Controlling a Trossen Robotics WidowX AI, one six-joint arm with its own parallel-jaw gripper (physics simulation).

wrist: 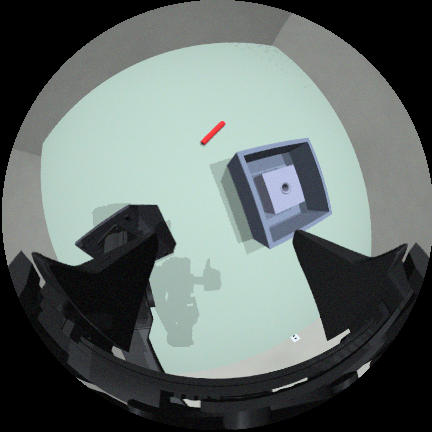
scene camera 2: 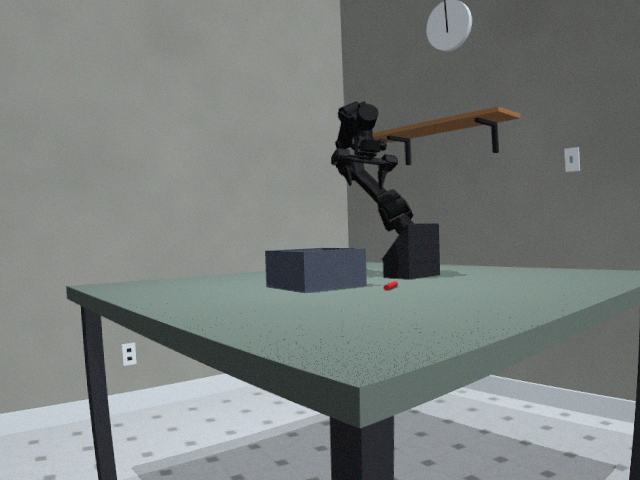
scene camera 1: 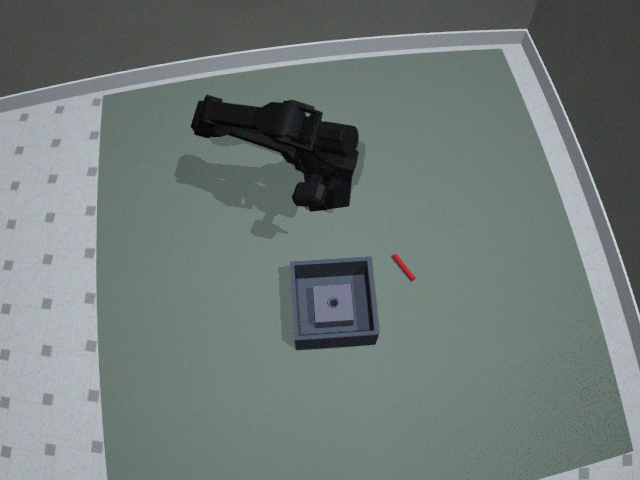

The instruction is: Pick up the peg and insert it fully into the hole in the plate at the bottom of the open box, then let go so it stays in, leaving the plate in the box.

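Seen in the pictures: gripper, fingertip midpoint: (wrist: 227, 238) (scene camera 2: 365, 186) (scene camera 1: 330, 192); arm's base, origin of the base link: (wrist: 119, 241) (scene camera 2: 411, 235).
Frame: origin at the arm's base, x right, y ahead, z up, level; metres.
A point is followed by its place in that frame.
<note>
The red peg (scene camera 1: 403, 267) {x -0.105, y 0.275, z -0.112 m} (scene camera 2: 390, 285) {x -0.121, y 0.296, z -0.114 m} (wrist: 213, 133) {x -0.100, y 0.270, z -0.113 m} lies flat on the table, beside the open box and apart from it. The grey-blue open box (scene camera 1: 294, 310) {x 0.190, y 0.329, z -0.027 m} (scene camera 2: 334, 271) {x 0.006, y 0.353, z -0.079 m} (wrist: 254, 207) {x 0.087, y 0.230, z -0.040 m} stands on the table. The pale square plate (scene camera 1: 323, 312) {x 0.125, y 0.341, z -0.066 m} (wrist: 272, 182) {x 0.071, y 0.304, z -0.067 m} lies on the box's bottom, with its round hole (scene camera 1: 333, 302) (wrist: 285, 188) {x 0.102, y 0.333, z -0.079 m} facing up and empty. My gripper (scene camera 2: 365, 183) {x 0.053, y 0.151, z 0.142 m} (wrist: 227, 238) {x 0.053, y 0.151, z 0.142 m} is open and empty, high above the table, with its fingers wide apart. It is well away from the peg and the box. In scene camera 1 the arm hides the fingers.
The arm's base (scene camera 1: 341, 180) {x -0.006, y 0.061, z 0.014 m} (scene camera 2: 423, 250) {x -0.040, y 0.001, z -0.045 m} (wrist: 160, 225) {x 0.018, y 0.060, z -0.074 m} stands on the green table (scene camera 1: 206, 361) {x 0.426, y 0.364, z -0.125 m} (scene camera 2: 258, 320) {x -0.169, y 0.751, z -0.124 m} (wrist: 125, 125) {x -0.282, y 0.095, z -0.125 m} behind the box. The box's upright walls surround the plate on four sides. A wooden shelf (scene camera 2: 449, 124) is on the wall behind the arm.
</note>
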